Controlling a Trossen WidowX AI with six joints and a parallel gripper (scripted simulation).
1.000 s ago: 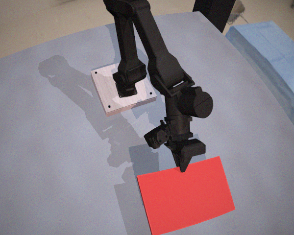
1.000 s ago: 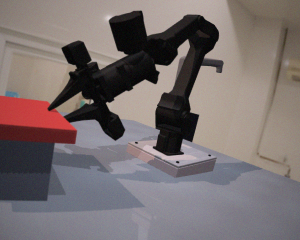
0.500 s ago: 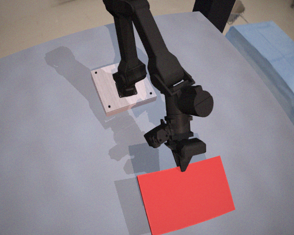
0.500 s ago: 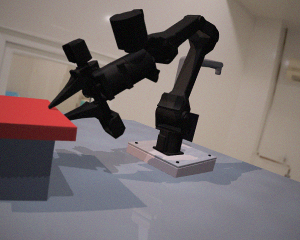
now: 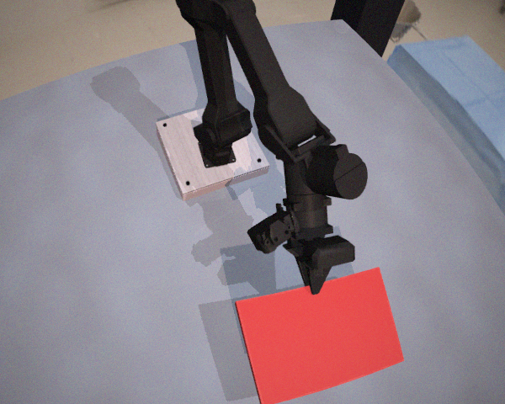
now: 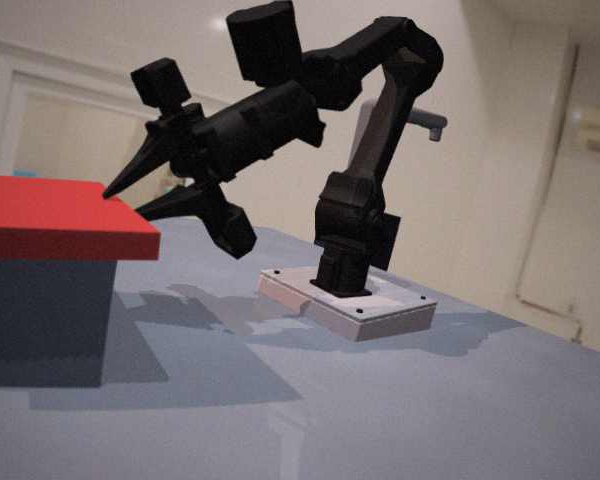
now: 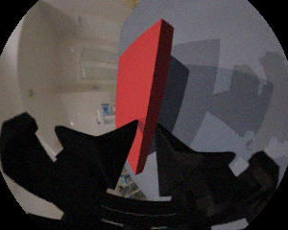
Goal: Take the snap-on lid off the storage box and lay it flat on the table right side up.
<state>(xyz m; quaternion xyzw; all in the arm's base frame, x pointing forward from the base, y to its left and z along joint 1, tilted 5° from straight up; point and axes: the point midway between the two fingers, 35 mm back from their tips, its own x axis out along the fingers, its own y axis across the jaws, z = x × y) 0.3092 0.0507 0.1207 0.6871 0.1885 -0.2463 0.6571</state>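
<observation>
Right now the red lid is 80 mm ahead of my gripper tip and 10 mm to the right of it. Round my gripper tip: storage box: 80 mm ahead, 60 mm below.
</observation>
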